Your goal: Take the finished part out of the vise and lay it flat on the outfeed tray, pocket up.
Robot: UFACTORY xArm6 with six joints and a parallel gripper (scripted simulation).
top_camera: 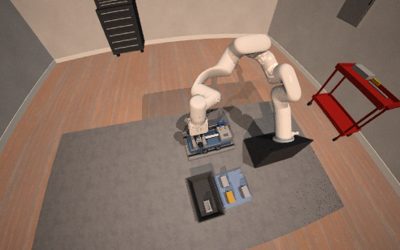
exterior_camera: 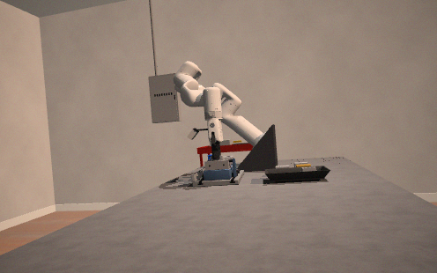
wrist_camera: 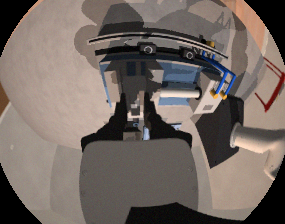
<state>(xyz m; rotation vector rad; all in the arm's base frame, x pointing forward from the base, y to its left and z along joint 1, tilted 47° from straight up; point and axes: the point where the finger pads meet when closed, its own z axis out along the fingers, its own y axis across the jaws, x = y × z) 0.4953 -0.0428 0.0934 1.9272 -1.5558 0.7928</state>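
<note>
The blue vise is 70 mm behind my hand, 10 mm to the right of it and 80 mm below it. Round my hand: light blue pallet (170 mm behind, 300 mm to the left, 120 mm below); then brass block (140 mm behind, 350 mm to the left, 100 mm below).
</note>
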